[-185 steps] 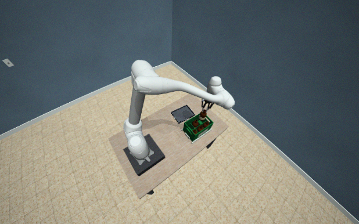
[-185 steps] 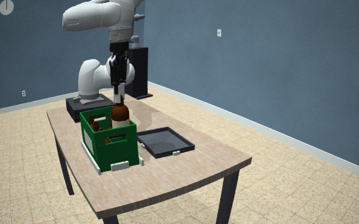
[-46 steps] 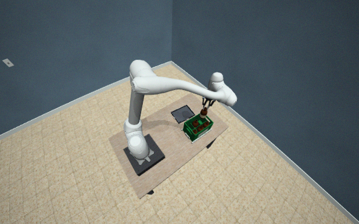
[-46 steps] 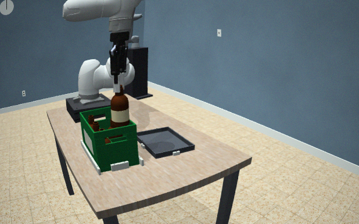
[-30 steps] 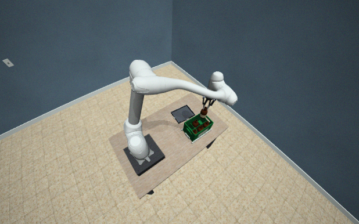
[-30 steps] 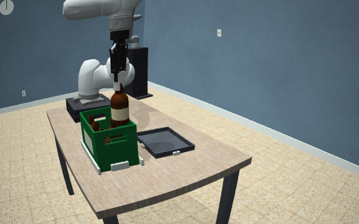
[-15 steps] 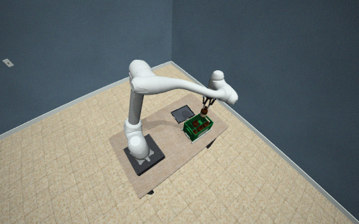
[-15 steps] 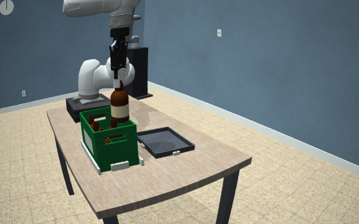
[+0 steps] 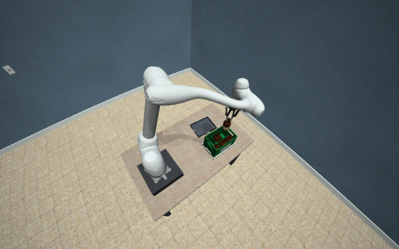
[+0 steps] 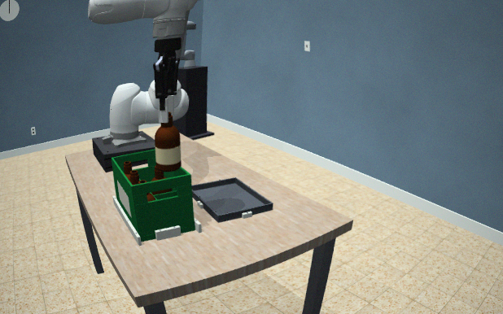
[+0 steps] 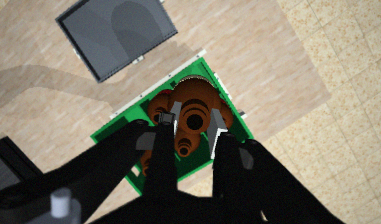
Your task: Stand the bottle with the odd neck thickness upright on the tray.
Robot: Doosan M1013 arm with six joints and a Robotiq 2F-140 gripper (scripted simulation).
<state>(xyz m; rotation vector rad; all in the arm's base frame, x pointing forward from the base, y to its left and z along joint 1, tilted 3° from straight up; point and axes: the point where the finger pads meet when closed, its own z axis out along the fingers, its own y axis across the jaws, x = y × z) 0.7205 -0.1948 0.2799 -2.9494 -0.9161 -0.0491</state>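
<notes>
Right now the brown bottle is 90 mm below my hand. Round my hand: dark tray 340 mm below, 250 mm to the left, 40 mm behind; green crate 270 mm below, 90 mm behind, 30 mm to the right.
</notes>
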